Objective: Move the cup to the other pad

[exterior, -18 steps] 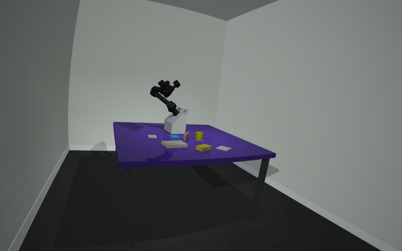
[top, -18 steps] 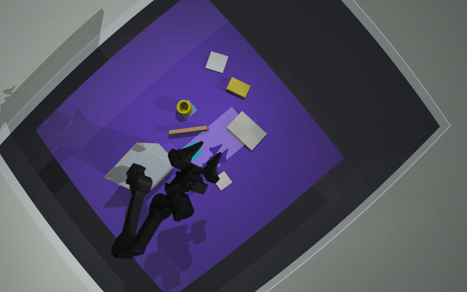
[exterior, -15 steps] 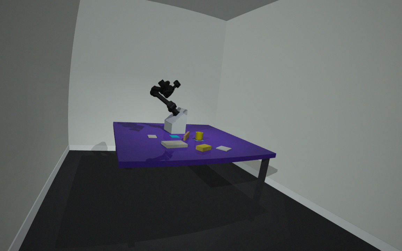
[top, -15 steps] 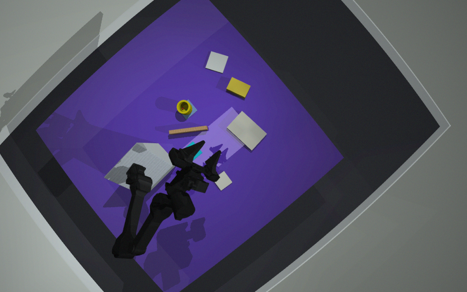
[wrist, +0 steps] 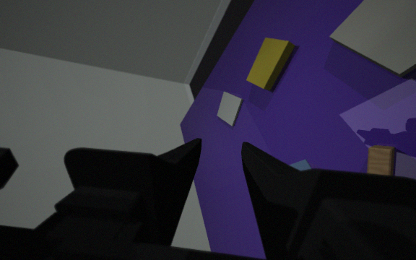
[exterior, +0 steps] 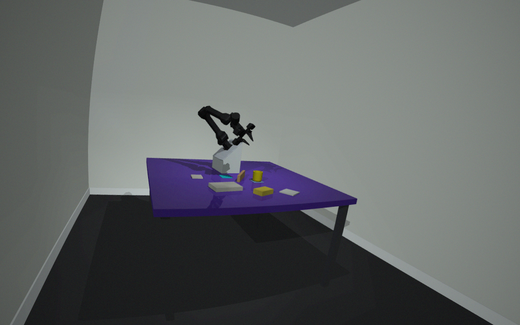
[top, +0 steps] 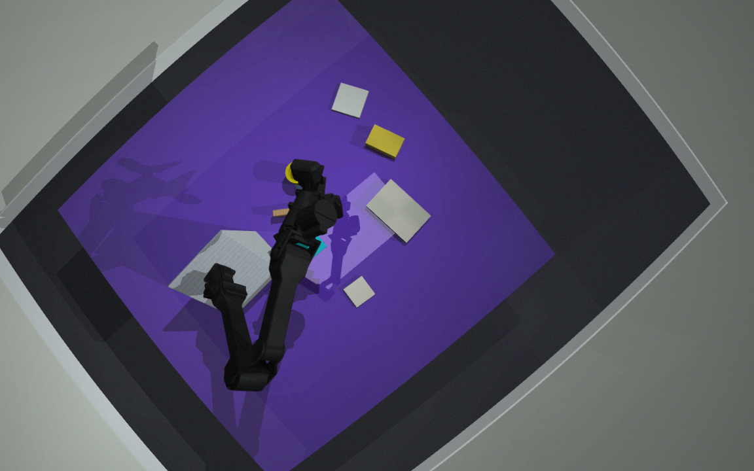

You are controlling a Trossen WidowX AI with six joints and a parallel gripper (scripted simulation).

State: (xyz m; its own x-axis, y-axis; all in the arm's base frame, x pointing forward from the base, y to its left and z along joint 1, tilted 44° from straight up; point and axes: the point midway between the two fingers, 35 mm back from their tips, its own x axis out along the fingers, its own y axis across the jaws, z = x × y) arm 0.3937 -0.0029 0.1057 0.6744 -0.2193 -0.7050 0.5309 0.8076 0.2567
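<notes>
My gripper tip is 24 cm above the yellow cup, 12 cm to the right of it and 5 cm past it. Round my gripper tip: small marble (26 cm below, 13 cm to the left, 4 cm behind); then pale blue pad (29 cm below, 12 cm to the left, 5 cm behind); then wooden bar (27 cm below, 13 cm behind, 3 cm to the left).
</notes>
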